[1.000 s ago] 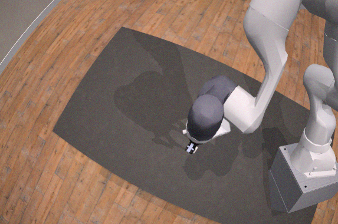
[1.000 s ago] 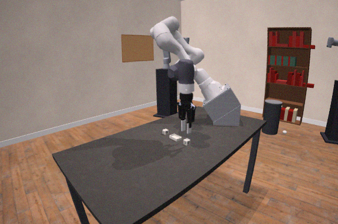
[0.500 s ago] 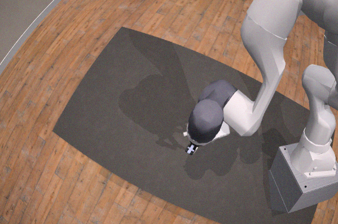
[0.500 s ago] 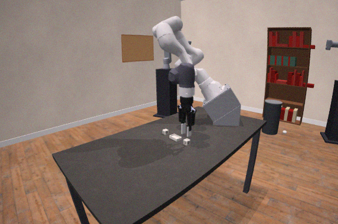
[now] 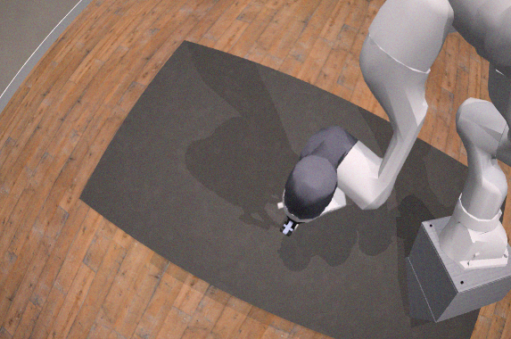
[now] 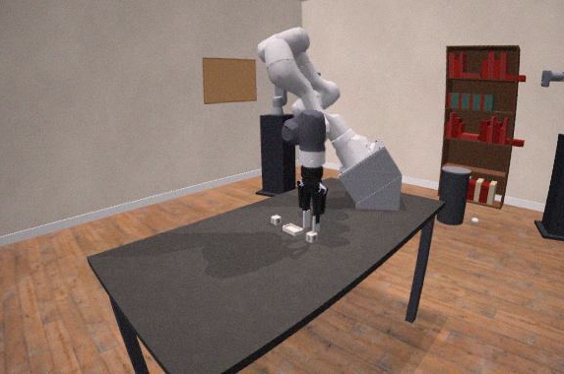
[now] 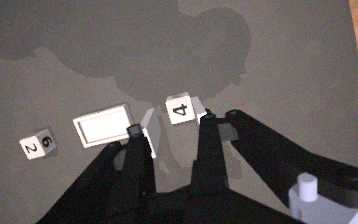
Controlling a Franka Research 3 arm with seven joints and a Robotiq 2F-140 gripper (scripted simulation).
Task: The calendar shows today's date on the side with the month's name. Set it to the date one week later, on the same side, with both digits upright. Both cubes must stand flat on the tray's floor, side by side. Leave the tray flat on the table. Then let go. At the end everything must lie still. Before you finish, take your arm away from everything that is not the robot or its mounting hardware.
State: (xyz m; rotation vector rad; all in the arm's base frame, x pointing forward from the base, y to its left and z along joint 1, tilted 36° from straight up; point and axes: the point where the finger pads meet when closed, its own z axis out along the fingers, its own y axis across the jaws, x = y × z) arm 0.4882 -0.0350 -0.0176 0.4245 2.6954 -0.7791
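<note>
Right now the white cube is 60 mm below my hand. The rest, counted from my hand: white tray: 90 mm to the right, 70 mm below, 40 mm behind.
</note>
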